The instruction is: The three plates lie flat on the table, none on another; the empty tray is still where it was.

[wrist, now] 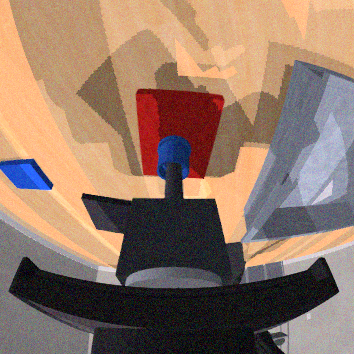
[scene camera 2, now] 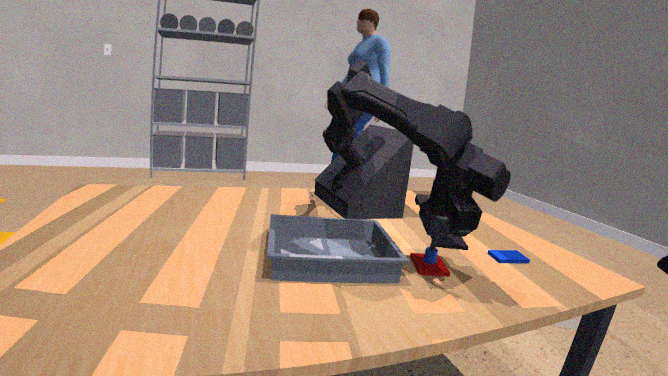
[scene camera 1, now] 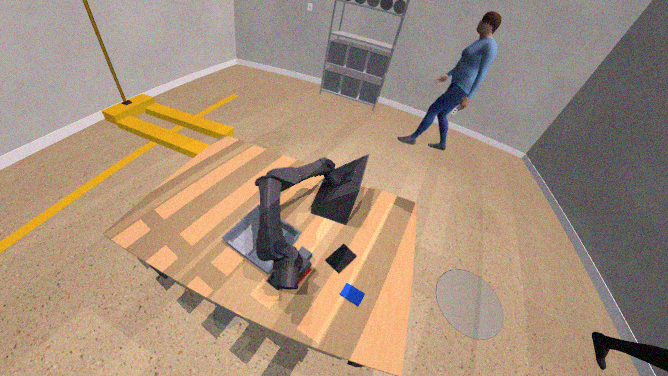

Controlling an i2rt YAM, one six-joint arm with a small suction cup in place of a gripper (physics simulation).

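Pixels of known places: hand, tool point: (wrist: 173,148) (scene camera 2: 428,262); arm's base, link origin: (scene camera 2: 359,161) (scene camera 1: 337,182).
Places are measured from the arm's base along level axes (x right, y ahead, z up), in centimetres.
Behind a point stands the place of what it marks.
The red plate (scene camera 1: 304,275) @[y 43.0, x 0.3, z -13.2 cm] (scene camera 2: 439,268) @[y 45.5, x 2.9, z -13.2 cm] (wrist: 185,117) @[y 44.6, x 4.6, z -13.2 cm] lies flat on the table, just beside the tray. My suction cup (scene camera 2: 430,256) (wrist: 174,150) is off and touches the red plate's top, near one edge; in the first scene view the arm hides the cup. The blue plate (scene camera 1: 352,294) @[y 44.4, x -19.9, z -13.1 cm] (scene camera 2: 509,256) @[y 45.0, x -19.1, z -13.1 cm] (wrist: 26,174) @[y 44.3, x -18.1, z -13.1 cm] lies flat and apart. The black plate (scene camera 1: 341,258) @[y 30.5, x -12.1, z -13.1 cm] (wrist: 104,214) @[y 32.1, x -12.1, z -13.2 cm] lies flat between the blue plate and the tray; my wrist partly hides it in the wrist view. The grey tray (scene camera 1: 245,237) @[y 36.0, x 30.0, z -13.8 cm] (scene camera 2: 335,270) @[y 44.4, x 25.4, z -11.7 cm] (wrist: 320,150) @[y 37.4, x 18.0, z -13.8 cm] stands upright and empty, partly behind the arm in the first scene view.
The dark arm base (scene camera 1: 336,200) @[y 11.9, x -2.3, z 0.6 cm] (scene camera 2: 380,175) @[y 11.9, x -0.6, z -1.5 cm] stands on the table (scene camera 1: 380,320) @[y 51.0, x -32.8, z -14.1 cm] (scene camera 2: 240,345) @[y 58.4, x 44.1, z -14.1 cm] behind the tray. A person (scene camera 1: 470,65) (scene camera 2: 374,52) stands beyond the table. A shelf rack (scene camera 1: 354,73) (scene camera 2: 202,80) stands at the back wall.
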